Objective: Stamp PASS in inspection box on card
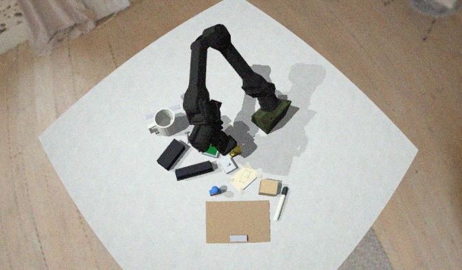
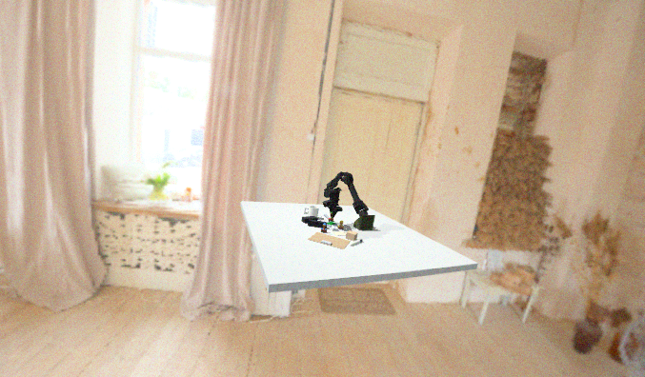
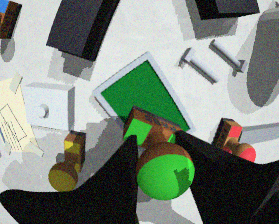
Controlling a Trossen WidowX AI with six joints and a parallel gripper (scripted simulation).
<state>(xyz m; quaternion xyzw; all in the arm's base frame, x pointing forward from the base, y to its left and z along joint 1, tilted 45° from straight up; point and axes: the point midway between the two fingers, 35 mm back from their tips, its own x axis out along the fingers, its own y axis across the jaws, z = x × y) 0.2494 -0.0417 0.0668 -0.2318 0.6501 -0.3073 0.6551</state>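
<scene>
Now: gripper tip 60 mm above the ink pad. From my gripper tip the other things lie so: cream card 20 mm ahead, 170 mm to the left, 60 mm below; yellow stamp 30 mm behind, 90 mm to the left, 40 mm below; red stamp 50 mm behind, 90 mm to the right, 40 mm below.
</scene>
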